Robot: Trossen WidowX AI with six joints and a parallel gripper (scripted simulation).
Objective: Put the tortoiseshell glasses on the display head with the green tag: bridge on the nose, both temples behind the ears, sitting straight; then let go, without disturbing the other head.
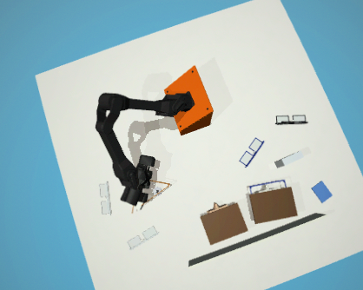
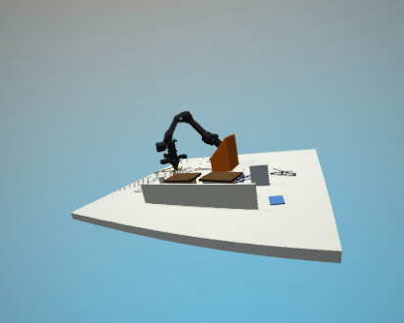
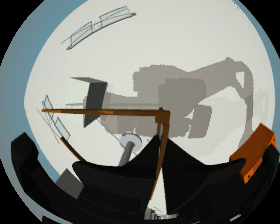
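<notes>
My gripper tip is now 80 mm to the left of the white cube, 70 mm short of it and 40 mm above it. Also, from my gripper tip: long grey wall 410 mm ahead, 340 mm to the left, 10 mm below; then grey-white block 600 mm to the left, 150 mm ahead, 10 mm below; then blue card 700 mm to the left, 340 mm ahead, 60 mm below.
</notes>
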